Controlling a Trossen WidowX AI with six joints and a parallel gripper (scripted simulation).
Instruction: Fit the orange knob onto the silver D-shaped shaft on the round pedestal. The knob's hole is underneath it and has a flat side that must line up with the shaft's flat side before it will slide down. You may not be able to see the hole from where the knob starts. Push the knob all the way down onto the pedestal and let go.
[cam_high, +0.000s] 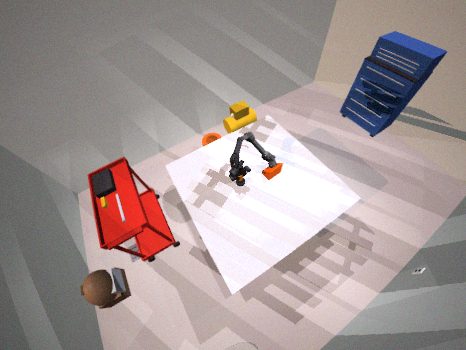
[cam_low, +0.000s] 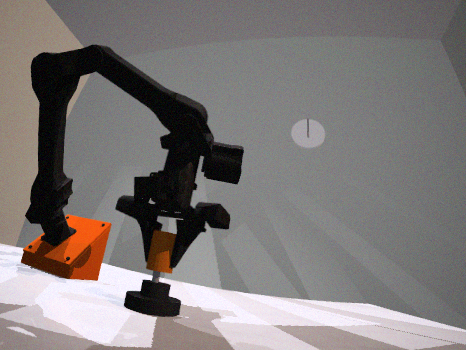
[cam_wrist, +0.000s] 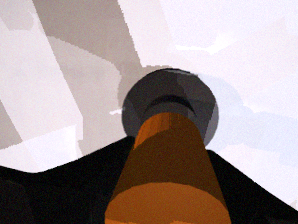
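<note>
My gripper tip is 3 cm below the orange knob. Also, from my gripper tip: round black pedestal: 4 cm below.
</note>
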